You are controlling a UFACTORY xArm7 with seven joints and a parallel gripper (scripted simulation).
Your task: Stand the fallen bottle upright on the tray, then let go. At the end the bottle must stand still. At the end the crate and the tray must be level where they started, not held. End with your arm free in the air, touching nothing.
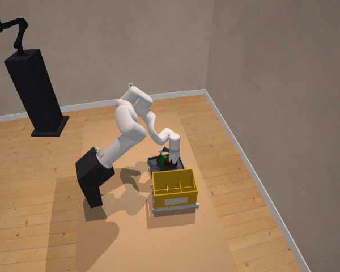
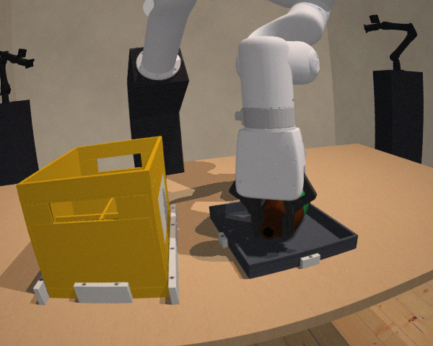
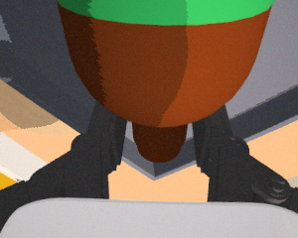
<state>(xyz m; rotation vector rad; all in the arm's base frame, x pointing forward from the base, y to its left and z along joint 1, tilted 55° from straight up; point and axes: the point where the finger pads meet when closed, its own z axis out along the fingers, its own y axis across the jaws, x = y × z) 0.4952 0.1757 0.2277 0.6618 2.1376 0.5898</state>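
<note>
My hand is 5 cm past the bottle and 2 cm to the right of it. Also, from my hand: yellow crate 26 cm to the right, 4 cm above; tray 6 cm behind, 3 cm below, 2 cm to the left.
</note>
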